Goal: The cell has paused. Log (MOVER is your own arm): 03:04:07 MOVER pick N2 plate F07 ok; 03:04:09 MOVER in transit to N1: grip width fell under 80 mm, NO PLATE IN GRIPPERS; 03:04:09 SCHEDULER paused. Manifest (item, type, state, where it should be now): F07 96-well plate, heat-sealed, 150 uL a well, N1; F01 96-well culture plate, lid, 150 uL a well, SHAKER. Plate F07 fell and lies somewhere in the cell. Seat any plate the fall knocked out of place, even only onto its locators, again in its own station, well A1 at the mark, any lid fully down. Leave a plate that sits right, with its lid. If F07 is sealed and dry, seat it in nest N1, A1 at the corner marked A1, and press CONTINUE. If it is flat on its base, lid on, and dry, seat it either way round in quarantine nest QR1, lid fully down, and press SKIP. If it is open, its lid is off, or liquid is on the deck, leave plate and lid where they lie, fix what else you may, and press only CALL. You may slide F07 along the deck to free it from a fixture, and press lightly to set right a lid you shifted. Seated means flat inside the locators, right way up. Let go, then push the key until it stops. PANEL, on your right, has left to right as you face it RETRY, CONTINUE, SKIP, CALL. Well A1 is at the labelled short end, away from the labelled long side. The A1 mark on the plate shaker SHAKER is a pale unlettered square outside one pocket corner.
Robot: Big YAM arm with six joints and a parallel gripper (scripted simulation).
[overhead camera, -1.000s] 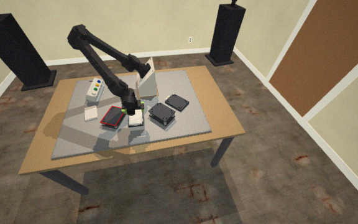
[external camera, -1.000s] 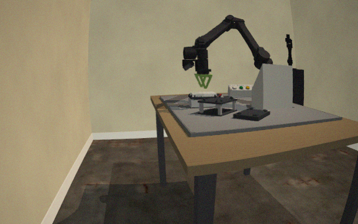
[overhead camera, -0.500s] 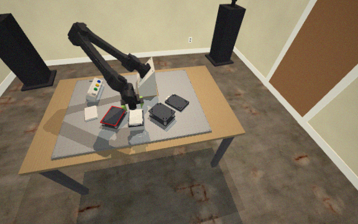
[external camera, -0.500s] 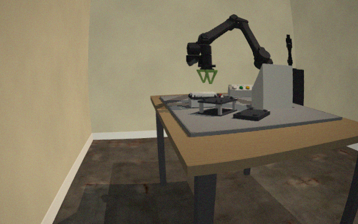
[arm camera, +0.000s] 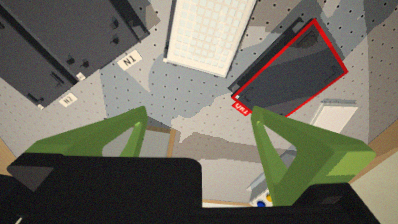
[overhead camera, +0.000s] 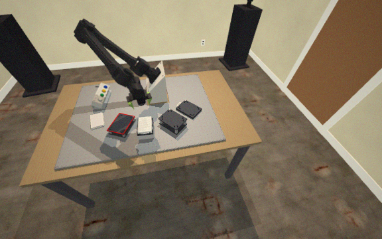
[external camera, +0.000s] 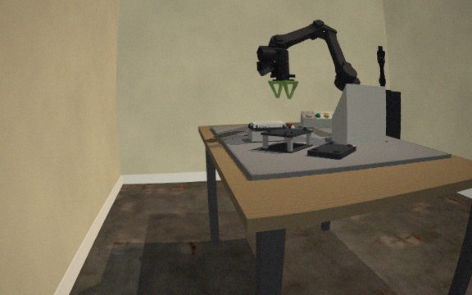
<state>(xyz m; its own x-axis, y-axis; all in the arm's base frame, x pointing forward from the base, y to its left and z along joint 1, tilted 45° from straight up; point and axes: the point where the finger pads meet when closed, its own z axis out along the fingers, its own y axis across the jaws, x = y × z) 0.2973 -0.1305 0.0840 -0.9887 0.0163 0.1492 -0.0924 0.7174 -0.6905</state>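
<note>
Now: hand 12 cm past the white plate, 32 cm to the left of it and 17 cm above it. From my hand the other things lie so: red-framed nest: 2 cm behind, 16 cm to the right, 14 cm below; then green continue key: 33 cm behind, 27 cm to the right, 11 cm below; then white retry key: 28 cm behind, 28 cm to the right, 11 cm below.
</note>
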